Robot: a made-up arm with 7 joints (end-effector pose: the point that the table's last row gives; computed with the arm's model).
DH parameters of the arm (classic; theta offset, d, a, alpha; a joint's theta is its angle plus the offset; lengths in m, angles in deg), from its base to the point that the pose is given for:
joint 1: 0 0.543 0 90
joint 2: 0 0.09 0 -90
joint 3: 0 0.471 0.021 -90
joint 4: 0 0.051 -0.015 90
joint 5: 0 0.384 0 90
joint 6: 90 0.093 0.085 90
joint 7: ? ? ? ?
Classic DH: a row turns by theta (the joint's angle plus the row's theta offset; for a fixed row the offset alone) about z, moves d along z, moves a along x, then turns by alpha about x.
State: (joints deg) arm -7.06 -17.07 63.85 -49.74 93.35 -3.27 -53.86
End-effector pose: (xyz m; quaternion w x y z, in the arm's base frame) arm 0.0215 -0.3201 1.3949 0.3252 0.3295 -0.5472 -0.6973
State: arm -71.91 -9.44 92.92 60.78 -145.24 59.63 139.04
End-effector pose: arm 0.2613 0.1581 1.2597 0.0702 -0.3438 0.1288 -0.9275
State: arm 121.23 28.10 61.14 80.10 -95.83 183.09 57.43
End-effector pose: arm -0.0583 -0.2945 1.1360 0.4723 0.8327 -0.2525 0.1407
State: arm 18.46 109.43 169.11 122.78 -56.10 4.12 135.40
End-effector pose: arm -0.1184 -0.0360 0.0174 0.0088 0.0444 0.4780 0.8772
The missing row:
joint 7: 0 0.012 0 0
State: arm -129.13 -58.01 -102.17 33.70 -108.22 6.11 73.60
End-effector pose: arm -0.7341 -0.4319 1.0010 0.6339 -0.1600 0.1777 -0.7355
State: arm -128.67 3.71 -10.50 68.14 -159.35 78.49 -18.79
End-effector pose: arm -0.2502 -0.3098 1.1689 0.3095 0.4375 0.1176 -0.8361
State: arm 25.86 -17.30 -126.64 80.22 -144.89 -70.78 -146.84
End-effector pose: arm 0.2305 -0.3904 1.2378 0.4314 -0.4395 0.5664 0.5477
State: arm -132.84 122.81 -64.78 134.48 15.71 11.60 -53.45
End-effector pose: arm -0.1913 0.4202 0.5639 0.6247 0.3683 -0.3684 0.5817
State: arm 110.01 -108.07 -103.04 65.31 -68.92 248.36 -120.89
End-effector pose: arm 0.1138 0.7703 0.4441 0.4318 0.8404 -0.0894 -0.3150
